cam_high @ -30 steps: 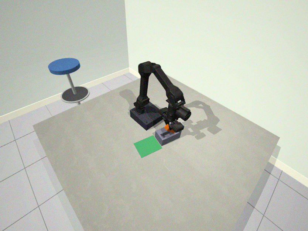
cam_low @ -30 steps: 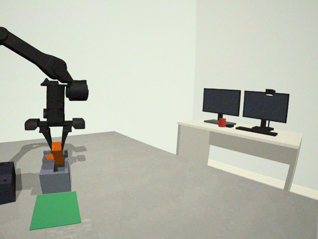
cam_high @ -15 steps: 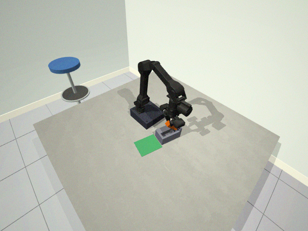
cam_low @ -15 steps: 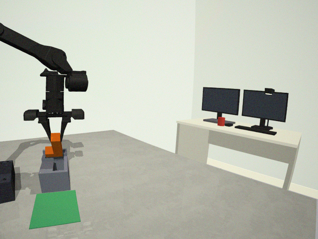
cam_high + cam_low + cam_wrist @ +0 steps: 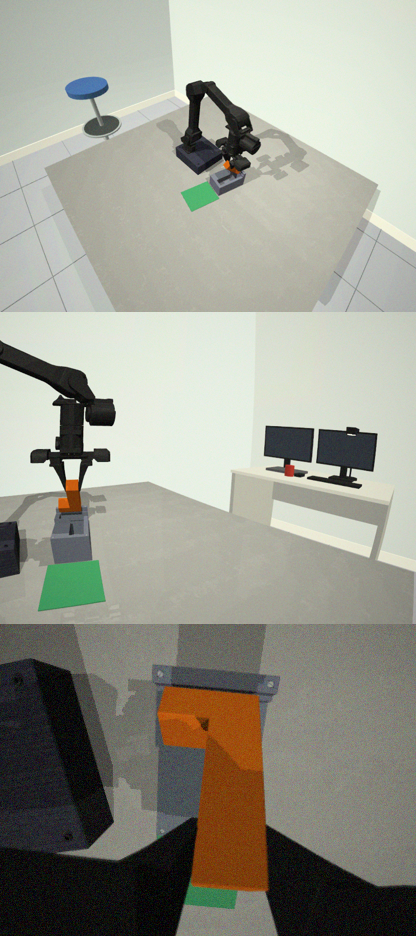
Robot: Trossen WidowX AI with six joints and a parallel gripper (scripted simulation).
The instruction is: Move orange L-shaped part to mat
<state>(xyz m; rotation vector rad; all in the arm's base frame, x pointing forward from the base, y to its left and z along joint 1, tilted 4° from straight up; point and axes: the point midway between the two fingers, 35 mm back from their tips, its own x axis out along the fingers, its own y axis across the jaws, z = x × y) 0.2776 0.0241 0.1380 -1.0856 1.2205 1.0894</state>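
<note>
Now: gripper tip 170 mm above the green mat, 140 mm to the left of it and 30 mm past it. Also, from my gripper tip: orange l-shaped part 30 mm to the left, 30 mm below, 10 mm behind.
</note>
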